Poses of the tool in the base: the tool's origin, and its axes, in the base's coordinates. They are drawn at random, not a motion.
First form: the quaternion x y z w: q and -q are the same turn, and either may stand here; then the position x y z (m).
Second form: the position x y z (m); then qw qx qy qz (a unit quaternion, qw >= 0). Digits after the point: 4 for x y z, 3 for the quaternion.
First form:
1: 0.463, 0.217, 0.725, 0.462, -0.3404, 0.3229, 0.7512
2: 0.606, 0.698, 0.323, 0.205, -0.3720, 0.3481, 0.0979
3: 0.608, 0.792, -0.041, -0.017, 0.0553, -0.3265, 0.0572
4: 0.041, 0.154, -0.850, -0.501, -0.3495, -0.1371, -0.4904
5: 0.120, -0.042, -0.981, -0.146, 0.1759, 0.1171, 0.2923
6: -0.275, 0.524, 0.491, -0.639, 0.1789, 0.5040, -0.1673
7: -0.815, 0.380, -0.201, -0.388, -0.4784, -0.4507, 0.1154
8: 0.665, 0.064, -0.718, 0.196, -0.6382, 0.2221, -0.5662
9: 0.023, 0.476, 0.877, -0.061, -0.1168, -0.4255, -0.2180
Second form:
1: -0.3404, 0.3229, 0.7512, 0.462, 0.463, 0.217, 0.725
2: -0.3720, 0.3481, 0.0979, 0.205, 0.606, 0.698, 0.323
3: 0.0553, -0.3265, 0.0572, 0.017, -0.608, -0.792, 0.041
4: -0.3495, -0.1371, -0.4904, 0.501, -0.041, -0.154, 0.850
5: 0.1759, 0.1171, 0.2923, 0.146, -0.120, 0.042, 0.981
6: 0.1789, 0.5040, -0.1673, 0.639, 0.275, -0.524, -0.491
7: -0.4784, -0.4507, 0.1154, 0.388, 0.815, -0.380, 0.201
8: -0.6382, 0.2221, -0.5662, 0.196, 0.665, 0.064, -0.718
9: -0.1168, -0.4255, -0.2180, 0.061, -0.023, -0.476, -0.877
